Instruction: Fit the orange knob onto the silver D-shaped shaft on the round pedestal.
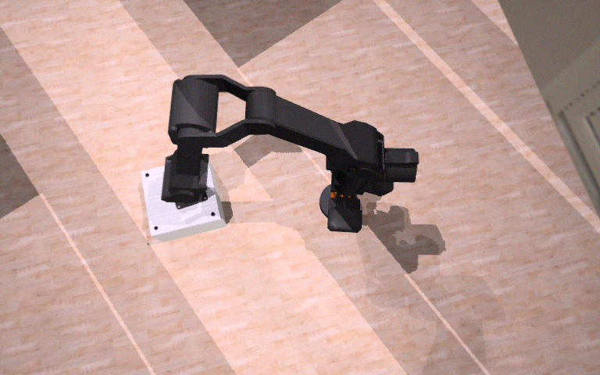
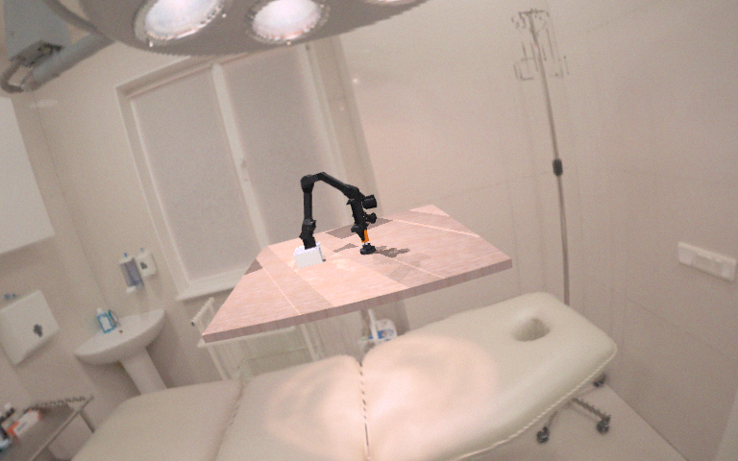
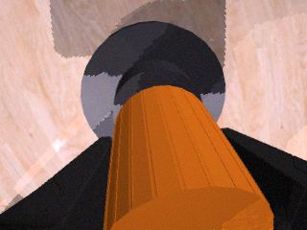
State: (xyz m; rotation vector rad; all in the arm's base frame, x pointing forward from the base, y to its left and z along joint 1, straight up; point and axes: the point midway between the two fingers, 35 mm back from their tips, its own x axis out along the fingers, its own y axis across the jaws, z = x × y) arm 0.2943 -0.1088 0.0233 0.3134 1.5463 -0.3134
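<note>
Now: the orange knob 3 cm above my gripper tip. Round my gripper tip: round pedestal 4 cm below.
</note>
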